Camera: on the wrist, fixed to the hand. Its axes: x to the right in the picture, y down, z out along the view.
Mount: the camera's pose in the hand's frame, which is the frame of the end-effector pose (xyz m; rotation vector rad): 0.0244 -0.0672 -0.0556 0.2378 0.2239 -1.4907
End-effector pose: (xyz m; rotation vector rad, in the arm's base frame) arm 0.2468 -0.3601 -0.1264 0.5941 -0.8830 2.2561
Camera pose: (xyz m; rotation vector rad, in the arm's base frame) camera 0.2670 -0.2720 -0.1201 0.7181 0.0734 0.9890
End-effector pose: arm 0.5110 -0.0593 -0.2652 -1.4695 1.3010 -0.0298
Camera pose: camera 0.5308 -0.1292 -0.2111 -1.9203 0.0835 -1.2795
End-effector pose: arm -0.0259 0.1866 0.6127 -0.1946 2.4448 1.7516
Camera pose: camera -0.0395 0.1118 0.5635 -1.6608 1.5720 0.7270
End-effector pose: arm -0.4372 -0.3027 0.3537 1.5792 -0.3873 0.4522
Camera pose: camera -0.3851 -0.2427 0.3103 1.5864 1.0312 -0.5064
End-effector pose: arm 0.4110 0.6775 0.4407 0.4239 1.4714 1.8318
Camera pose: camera 0.3806 0.6611 0.3570 -0.6761 1.4408 0.5001
